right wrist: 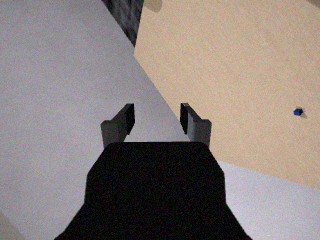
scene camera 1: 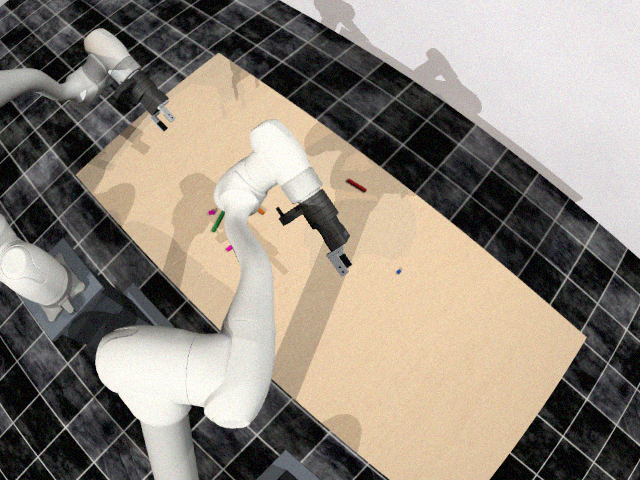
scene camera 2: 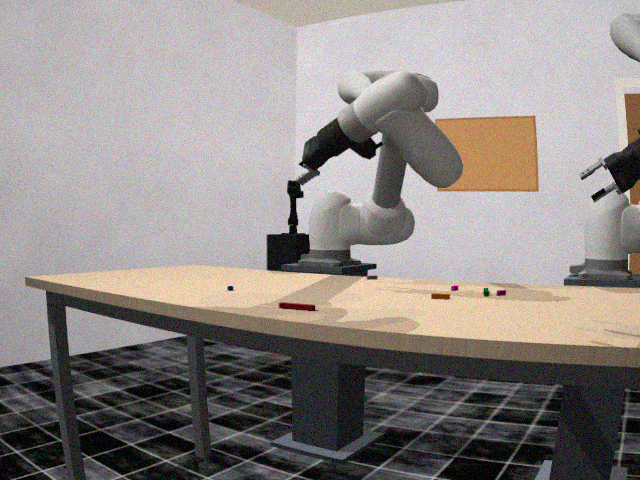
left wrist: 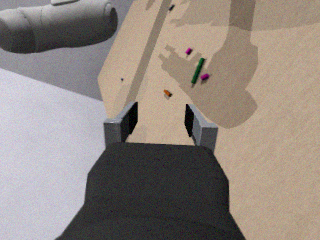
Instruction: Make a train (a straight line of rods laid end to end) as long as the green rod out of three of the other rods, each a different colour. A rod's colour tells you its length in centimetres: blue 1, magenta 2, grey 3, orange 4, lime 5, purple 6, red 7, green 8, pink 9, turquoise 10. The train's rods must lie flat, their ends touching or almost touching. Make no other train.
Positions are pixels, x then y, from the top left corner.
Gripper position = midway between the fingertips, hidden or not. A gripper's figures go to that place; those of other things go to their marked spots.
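The left gripper [scene camera 1: 169, 125] is 154 cm from the lens. As for the right gripper [scene camera 1: 347, 270], it's 121 cm from the lens, so the right gripper is nearer to the lens than the left gripper.
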